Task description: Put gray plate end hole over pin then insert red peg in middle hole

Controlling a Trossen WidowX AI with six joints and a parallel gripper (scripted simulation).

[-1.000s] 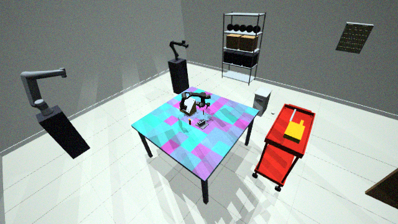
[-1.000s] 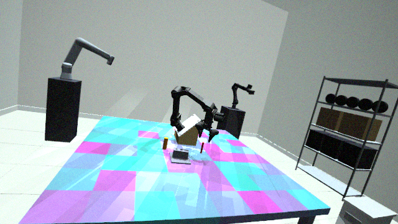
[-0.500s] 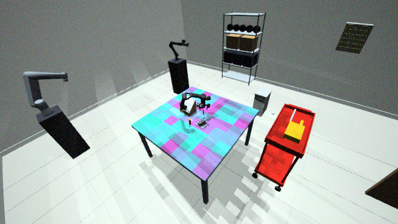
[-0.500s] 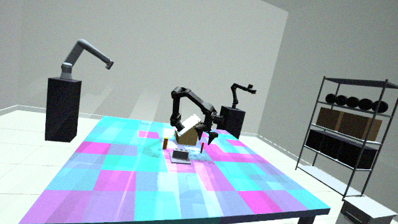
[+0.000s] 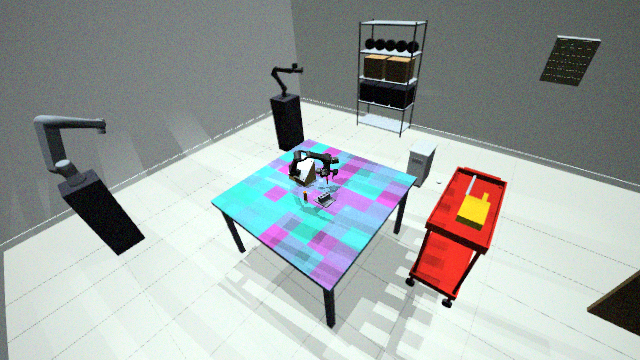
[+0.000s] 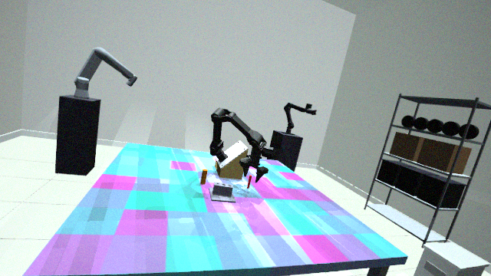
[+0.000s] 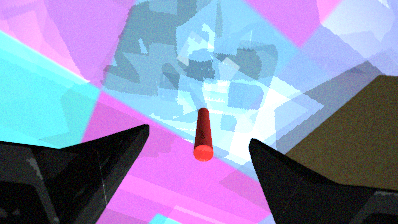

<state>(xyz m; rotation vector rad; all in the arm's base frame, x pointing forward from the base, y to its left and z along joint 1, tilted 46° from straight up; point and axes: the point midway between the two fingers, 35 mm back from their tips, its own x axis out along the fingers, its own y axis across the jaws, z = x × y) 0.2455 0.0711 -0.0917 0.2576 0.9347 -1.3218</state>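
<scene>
Now: gripper tip 1 cm above the red peg. From my gripper tip the other things lie so: short orange cylinder: 26 cm to the right, 3 cm behind, 1 cm below; then gray base: 17 cm to the right, 11 cm ahead, 5 cm below; then gray plate: 19 cm to the right, 11 cm ahead, 1 cm below.
</scene>
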